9 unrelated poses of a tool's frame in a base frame.
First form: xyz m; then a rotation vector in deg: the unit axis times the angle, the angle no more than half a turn.
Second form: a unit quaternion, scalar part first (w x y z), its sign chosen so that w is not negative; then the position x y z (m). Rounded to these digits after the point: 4 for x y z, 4 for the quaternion.
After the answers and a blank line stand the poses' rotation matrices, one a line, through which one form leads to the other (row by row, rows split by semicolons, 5 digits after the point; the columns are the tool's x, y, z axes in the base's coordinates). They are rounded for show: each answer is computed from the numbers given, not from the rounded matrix.
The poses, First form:
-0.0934 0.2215 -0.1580 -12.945 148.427 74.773
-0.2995 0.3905 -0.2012 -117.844 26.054 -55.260
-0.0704 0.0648 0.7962 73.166 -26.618 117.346
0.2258 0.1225 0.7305 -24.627 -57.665 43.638
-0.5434 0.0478 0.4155 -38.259 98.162 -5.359
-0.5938 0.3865 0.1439 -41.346 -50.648 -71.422
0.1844 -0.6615 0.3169 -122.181 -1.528 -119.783
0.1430 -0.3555 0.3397 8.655 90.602 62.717
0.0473 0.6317 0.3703 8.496 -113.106 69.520
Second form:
0.1158 -0.0771 0.8844 0.4455 -0.0934 0.2215 -0.1580
0.4008 -0.8133 0.1798 -0.3814 -0.2995 0.3905 -0.2012
0.3352 0.4895 -0.1781 0.7851 -0.0704 0.0648 0.7962
0.7859 -0.1993 -0.4668 0.3532 0.2258 0.1225 0.7305
0.6054 -0.2887 0.7407 -0.0404 -0.5434 0.0478 0.4155
0.6637 -0.3194 -0.3912 -0.5517 -0.5938 0.3865 0.1439
0.0775 -0.7119 -0.0089 -0.6979 0.1844 -0.6615 0.3169
0.5698 0.0644 0.6736 0.4663 0.1430 -0.3555 0.3397
0.3985 0.0586 -0.7798 0.4793 0.0473 0.6317 0.3703

-0.96128 -0.23961 0.13609; -0.03325 0.59111 0.80591; -0.27355 0.77018 -0.57619
0.64440 0.01324 0.76457; -0.59827 -0.61399 0.51487; 0.47626 -0.78920 -0.38773
-0.29604 -0.70069 0.64915; 0.35203 -0.71181 -0.60779; 0.88794 0.04859 0.45739
0.31472 -0.36910 -0.87448; 0.74129 0.67099 -0.01643; 0.59283 -0.64307 0.48478
-0.10041 -0.37866 0.92007; -0.47657 0.83007 0.28961; -0.87338 -0.40940 -0.26381
0.08511 0.98229 -0.16695; -0.48247 0.18723 0.85567; 0.87177 0.00772 0.48986
0.02563 0.12086 0.99234; -0.09551 -0.98783 0.12278; 0.99510 -0.09793 -0.01377
-0.34243 -0.44468 0.82765; 0.61807 0.55684 0.55490; -0.70762 0.70156 0.08417
-0.67558 -0.47332 -0.56530; 0.29062 0.53370 -0.79417; 0.67760 -0.70081 -0.22300

